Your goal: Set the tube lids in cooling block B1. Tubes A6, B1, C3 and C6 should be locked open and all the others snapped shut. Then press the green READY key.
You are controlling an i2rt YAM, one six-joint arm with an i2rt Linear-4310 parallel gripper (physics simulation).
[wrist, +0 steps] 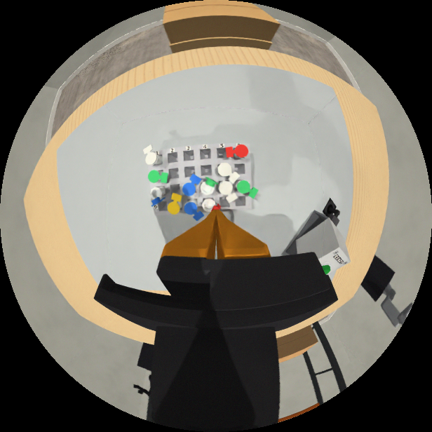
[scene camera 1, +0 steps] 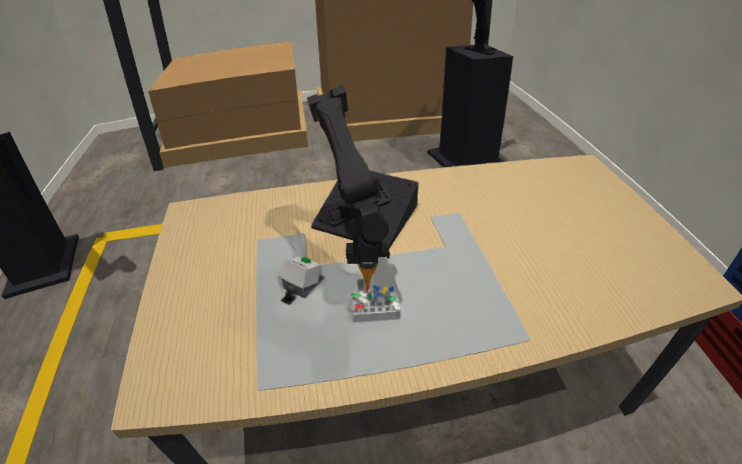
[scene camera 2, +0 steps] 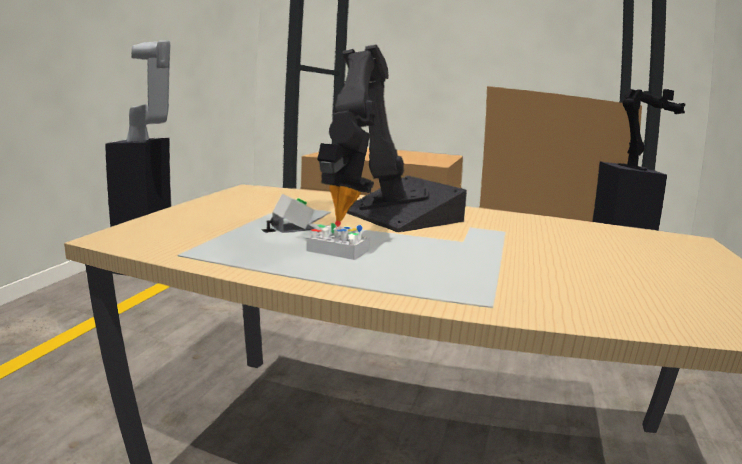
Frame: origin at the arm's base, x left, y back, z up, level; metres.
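Seen in the pictures: gripper, fingertip midpoint: (scene camera 1: 367,284) (scene camera 2: 338,220); arm's base, link origin: (scene camera 2: 394,200).
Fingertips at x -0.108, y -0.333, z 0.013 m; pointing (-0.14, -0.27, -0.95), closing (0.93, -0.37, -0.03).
Offsets run from my fingertips to a thing's middle. "pt": to the spot under its first point. Level surfaces: height alone.
The grey cooling block {dx +0.005, dy -0.037, dz -0.042 m} (scene camera 1: 376,316) (scene camera 2: 333,247) (wrist: 197,162) holds several tubes with white, green, blue, yellow and red lids. My gripper (scene camera 1: 367,288) (scene camera 2: 339,221) (wrist: 215,215) is shut and empty, its tips at a raised red lid {dx +0.000, dy -0.004, dz -0.004 m} (scene camera 2: 337,223) (wrist: 216,207) on the block's near edge in the wrist view; touching or not is unclear. A green lid (wrist: 210,182) and a blue lid (wrist: 157,201) also stand raised. Another red lid {dx -0.045, dy -0.048, dz -0.011 m} (scene camera 1: 358,306) (wrist: 241,151) lies flat at a corner. Most other lids look flat; whether they are snapped is unclear. The green READY key (scene camera 1: 305,259) (scene camera 2: 301,201) (wrist: 326,270) tops its housing.
The pale key housing {pt dx -0.146, dy +0.096, dz +0.011 m} (scene camera 1: 299,273) (scene camera 2: 292,210) (wrist: 320,240) stands tilted beside the block on the grey mat {dz -0.057 m} (scene camera 1: 437,317) (scene camera 2: 426,273). A small black piece {pt dx -0.191, dy +0.081, dz -0.045 m} (scene camera 1: 287,297) (scene camera 2: 268,227) (wrist: 330,207) is beside it. The arm's black base (scene camera 1: 402,199) (scene camera 2: 432,210) stands behind the block.
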